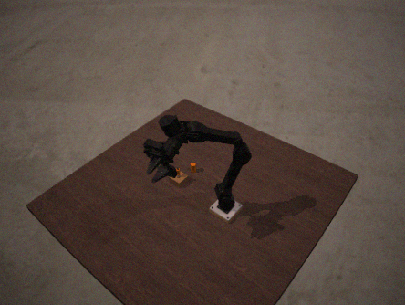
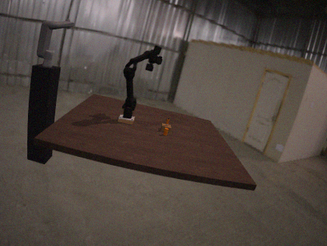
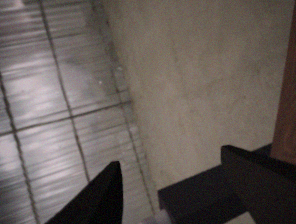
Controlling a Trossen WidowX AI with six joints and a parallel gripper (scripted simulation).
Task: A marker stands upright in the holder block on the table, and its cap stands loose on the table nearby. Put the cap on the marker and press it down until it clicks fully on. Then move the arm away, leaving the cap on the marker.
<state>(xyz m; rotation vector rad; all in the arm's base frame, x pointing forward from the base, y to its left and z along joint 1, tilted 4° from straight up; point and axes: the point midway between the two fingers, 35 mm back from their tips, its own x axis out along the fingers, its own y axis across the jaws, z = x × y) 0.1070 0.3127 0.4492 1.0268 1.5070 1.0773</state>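
Right now my gripper tip is 230 mm short of the orange cap, 480 mm to the left of it and 440 mm above it.
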